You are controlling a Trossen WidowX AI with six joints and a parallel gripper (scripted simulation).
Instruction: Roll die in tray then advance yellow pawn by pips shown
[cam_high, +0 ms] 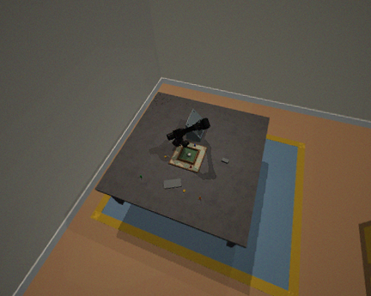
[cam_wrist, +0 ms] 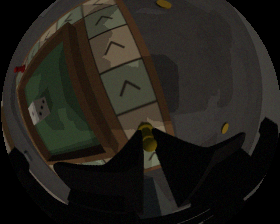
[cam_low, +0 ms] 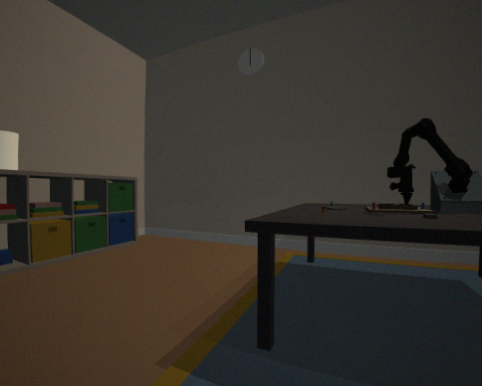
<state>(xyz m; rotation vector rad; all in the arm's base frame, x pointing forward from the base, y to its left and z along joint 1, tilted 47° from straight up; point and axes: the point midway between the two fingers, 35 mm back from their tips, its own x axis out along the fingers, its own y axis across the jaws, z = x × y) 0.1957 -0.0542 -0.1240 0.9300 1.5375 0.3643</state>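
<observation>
Right now my gripper tip is 12 cm to the right of the white die and 8 cm short of it. Round my gripper tip: grey flat card (39 cm ahead, 5 cm to the left, 2 cm below); then yellow pawn (1 cm above); then red pawn (20 cm ahead, 16 cm to the left).
</observation>
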